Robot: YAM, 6 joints.
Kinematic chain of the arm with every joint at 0, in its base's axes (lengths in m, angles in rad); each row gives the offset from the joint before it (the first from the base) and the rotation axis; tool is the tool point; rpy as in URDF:
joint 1: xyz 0 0 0.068 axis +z
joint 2: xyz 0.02 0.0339 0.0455 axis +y
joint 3: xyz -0.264 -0.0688 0 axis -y
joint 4: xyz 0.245 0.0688 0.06 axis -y
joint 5: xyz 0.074 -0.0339 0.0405 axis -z
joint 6: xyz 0.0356 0 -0.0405 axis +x
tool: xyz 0 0 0 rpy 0 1.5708 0
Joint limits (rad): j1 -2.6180..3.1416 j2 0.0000..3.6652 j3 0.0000..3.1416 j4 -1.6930..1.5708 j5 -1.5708..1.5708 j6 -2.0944..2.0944
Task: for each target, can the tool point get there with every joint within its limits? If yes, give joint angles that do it. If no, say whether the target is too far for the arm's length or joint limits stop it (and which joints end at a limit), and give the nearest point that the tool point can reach.
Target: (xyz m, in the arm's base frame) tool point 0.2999 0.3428 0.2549
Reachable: yes | joints 0.9161 2.0207 1.3241 0.8539 0.9572 -0.8941
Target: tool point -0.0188 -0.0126 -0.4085
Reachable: no: joint limits stop it (at a limit: joint 2) | nearest point -0.0558 -0.0374 -0.3316 | short by 0.089 m
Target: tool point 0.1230 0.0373 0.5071
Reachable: yes | joints 0.1995 0.9536 1.6210 -0.8589 -0.3506 -0.2270
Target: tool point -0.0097 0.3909 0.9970
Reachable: no: too far | nearest point -0.0065 0.2622 0.6905 | short by 0.332 m
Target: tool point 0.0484 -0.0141 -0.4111
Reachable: no: joint limits stop it (at a limit: joint 2) | nearest point 0.0821 -0.0239 -0.3415 | short by 0.078 m
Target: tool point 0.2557 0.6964 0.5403
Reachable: no: too far | nearest point 0.1926 0.5245 0.4320 | short by 0.213 m
